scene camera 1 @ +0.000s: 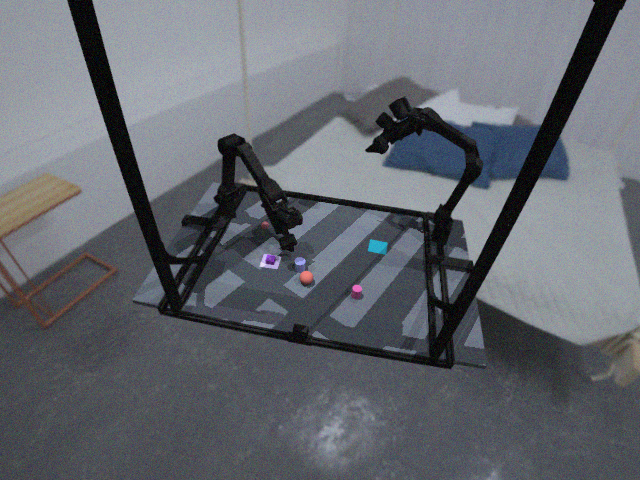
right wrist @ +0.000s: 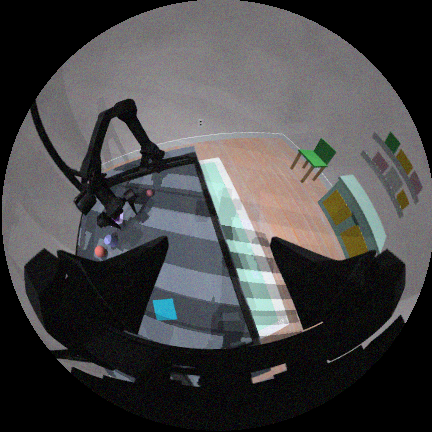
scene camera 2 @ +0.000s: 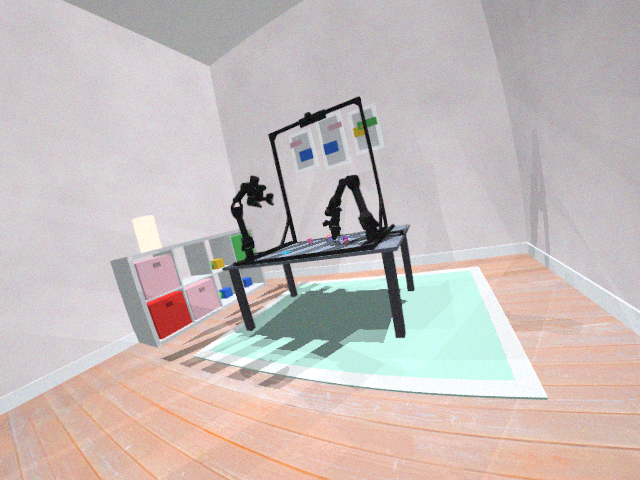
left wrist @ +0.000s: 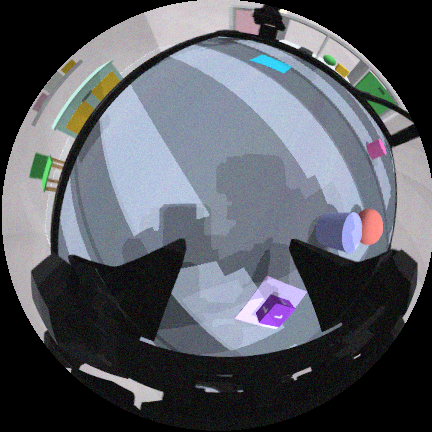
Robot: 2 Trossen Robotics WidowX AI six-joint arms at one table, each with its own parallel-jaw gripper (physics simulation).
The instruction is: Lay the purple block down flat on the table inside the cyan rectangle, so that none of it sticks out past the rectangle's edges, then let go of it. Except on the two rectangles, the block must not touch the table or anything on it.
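Where they show: left gripper, fingertip midpoint: (right wrist: 128,221) (scene camera 2: 333,239) (left wrist: 239,244); right gripper, fingertip midpoint: (scene camera 1: 369,146) (right wrist: 220,241) (scene camera 2: 267,206); left arm's base, origin of the base link: (scene camera 1: 227,211) (right wrist: 158,165) (scene camera 2: 373,238); right arm's base, origin of the base link: (scene camera 1: 439,238) (scene camera 2: 250,257).
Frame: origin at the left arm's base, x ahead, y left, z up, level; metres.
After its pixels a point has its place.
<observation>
The purple block (scene camera 1: 270,259) @[x 0.103, y -0.342, z 0.000 m] (left wrist: 276,311) @[x 0.113, y -0.333, z 0.000 m] rests on the pale lilac rectangle (scene camera 1: 264,265) @[x 0.077, y -0.349, z -0.018 m] (left wrist: 245,313) @[x 0.099, y -0.301, z -0.018 m], at the left of the table in scene camera 1 and low in the left wrist view. The cyan rectangle (scene camera 1: 377,246) @[x 0.546, y -0.387, z -0.018 m] (scene camera 2: 285,253) @[x 0.547, y -0.371, z -0.021 m] (left wrist: 271,63) @[x 0.535, y -0.385, z -0.018 m] (right wrist: 165,309) @[x 0.549, y -0.385, z -0.018 m] lies bare on the table's other side. My left gripper (scene camera 1: 288,245) @[x 0.196, y -0.287, z 0.008 m] (left wrist: 239,244) @[x 0.196, y -0.287, z 0.008 m] is open and empty, above the table and to one side of the block; the block does not lie between its fingertips. My right gripper (scene camera 1: 373,149) @[x 0.566, y -0.165, z 0.323 m] (right wrist: 220,241) @[x 0.566, y -0.165, z 0.323 m] is open and empty, high above the table.
A blue-violet cylinder (scene camera 1: 300,265) @[x 0.196, y -0.424, z 0.020 m] (left wrist: 340,232) @[x 0.203, y -0.384, z 0.020 m] stands close to the lilac rectangle, with a red ball (scene camera 1: 306,277) @[x 0.196, y -0.491, z 0.025 m] (left wrist: 371,226) @[x 0.204, y -0.456, z 0.022 m] beside it. A pink cylinder (scene camera 1: 356,291) @[x 0.342, y -0.603, z 0.021 m] (left wrist: 376,149) @[x 0.342, y -0.577, z 0.007 m] stands farther right in scene camera 1. A smaller red ball (scene camera 1: 265,225) @[x 0.134, y -0.152, z 0.007 m] (right wrist: 149,192) @[x 0.146, y -0.138, z 0.009 m] lies near the left arm.
</observation>
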